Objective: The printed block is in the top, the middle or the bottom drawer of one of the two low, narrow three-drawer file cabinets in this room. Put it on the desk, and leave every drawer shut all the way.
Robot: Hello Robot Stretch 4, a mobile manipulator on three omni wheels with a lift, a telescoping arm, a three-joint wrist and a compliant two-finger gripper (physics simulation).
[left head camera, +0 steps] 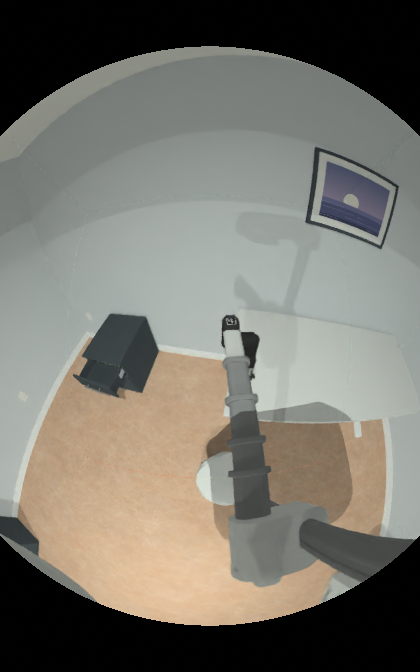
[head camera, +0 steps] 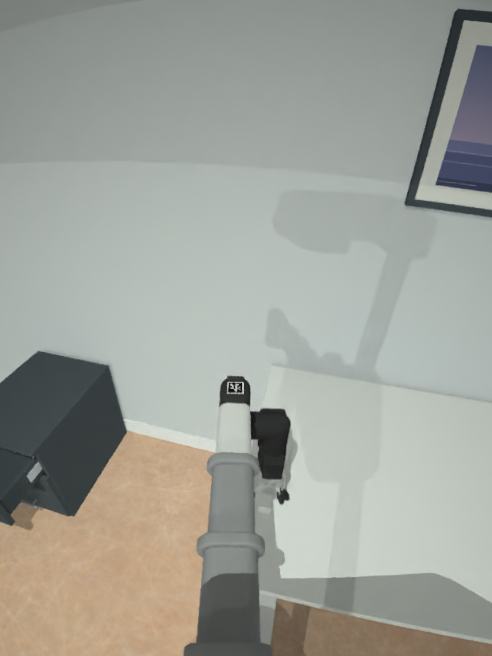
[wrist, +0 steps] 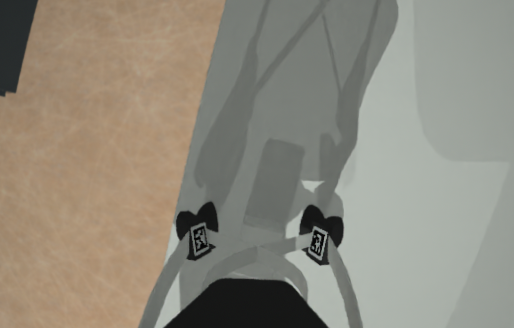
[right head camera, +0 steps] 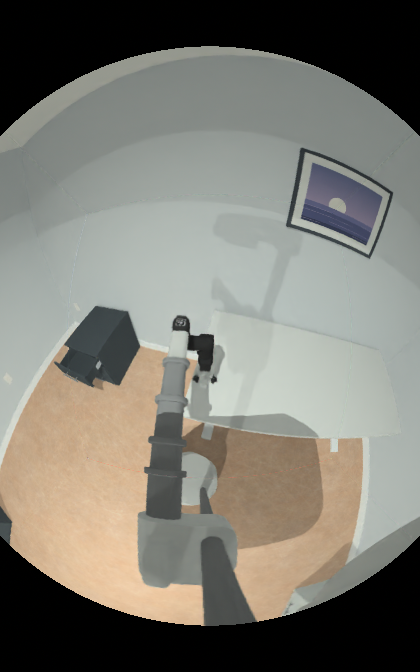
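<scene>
My gripper [head camera: 268,496] [right head camera: 205,379] [wrist: 261,222] is open, low over the left edge of the white desk [head camera: 423,476] [left head camera: 350,370] [right head camera: 310,370] [wrist: 450,215]. A pale block [wrist: 265,231] shows in shadow between the spread fingers in the wrist view, apparently on the desk; its outline is hard to make out. One dark file cabinet [head camera: 79,429] [left head camera: 137,355] [right head camera: 112,345] stands left of the desk. Its top drawer [head camera: 13,484] [left head camera: 97,376] [right head camera: 76,366] is pulled out. Part of the second dark cabinet [left head camera: 17,535] [right head camera: 4,525] shows at the lower left; its drawers are not visible.
The telescoping arm [head camera: 231,498] [left head camera: 241,405] [right head camera: 171,405] reaches out beside the desk's left edge. A round white object [left head camera: 215,479] [right head camera: 200,477] stands on the floor before the desk. A framed picture [left head camera: 352,197] [right head camera: 340,202] hangs on the wall behind. Floor separates the cabinet and desk.
</scene>
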